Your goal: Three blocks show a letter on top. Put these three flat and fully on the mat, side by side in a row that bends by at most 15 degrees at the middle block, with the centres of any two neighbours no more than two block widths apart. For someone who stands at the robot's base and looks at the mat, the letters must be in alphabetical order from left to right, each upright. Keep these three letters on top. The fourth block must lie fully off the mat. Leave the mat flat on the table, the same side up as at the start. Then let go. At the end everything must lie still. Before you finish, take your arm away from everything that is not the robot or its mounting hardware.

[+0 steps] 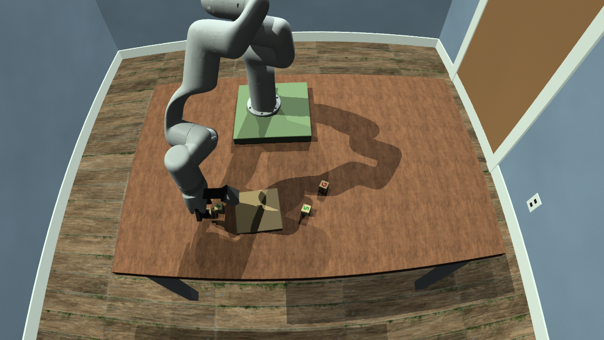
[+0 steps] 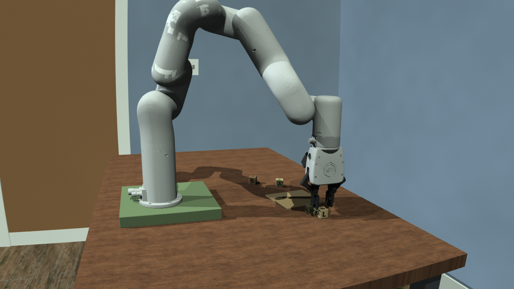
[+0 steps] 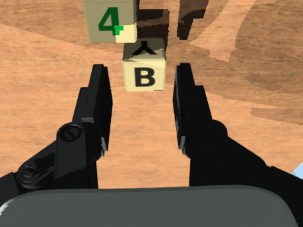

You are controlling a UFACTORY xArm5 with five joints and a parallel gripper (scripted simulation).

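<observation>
The cream block is 40 mm below my hand, 30 mm to the left of it and 20 mm behind it. Round my hand: tan mat (160 mm to the left, 50 mm below, 20 mm behind).
</observation>
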